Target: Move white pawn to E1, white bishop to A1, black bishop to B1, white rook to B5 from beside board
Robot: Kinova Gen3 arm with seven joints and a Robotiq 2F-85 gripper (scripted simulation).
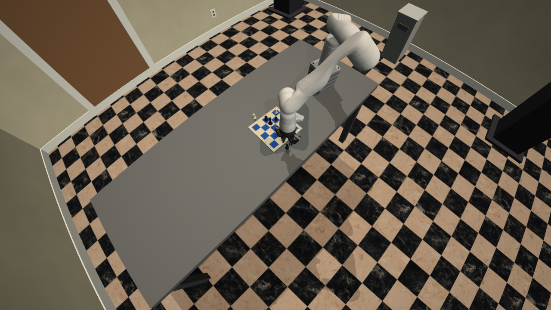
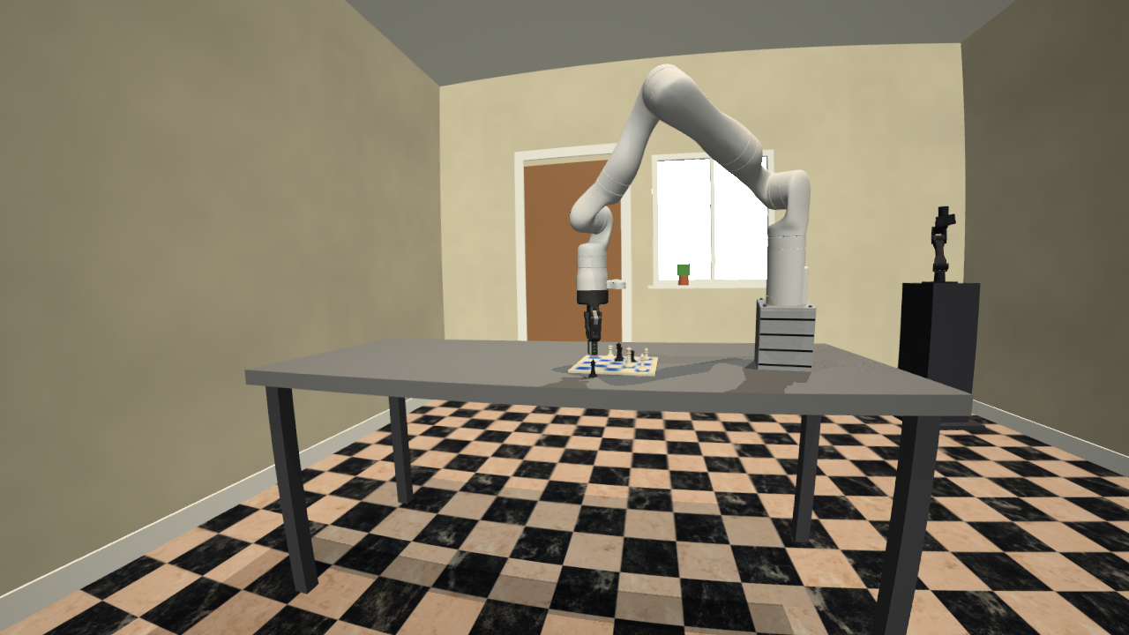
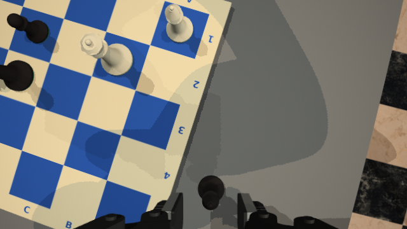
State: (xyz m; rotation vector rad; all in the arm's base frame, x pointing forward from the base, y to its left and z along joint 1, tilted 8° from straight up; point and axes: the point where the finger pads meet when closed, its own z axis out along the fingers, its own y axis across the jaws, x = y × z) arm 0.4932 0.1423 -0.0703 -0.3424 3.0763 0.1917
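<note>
My hand is 5 cm above the black bishop. The rest, counted from my hand: tall black piece: 18 cm to the right, 5 cm behind, 4 cm below; chessboard: 14 cm to the right, 7 cm below, 5 cm behind; tall white piece: 10 cm to the right, 8 cm behind, 4 cm below.
</note>
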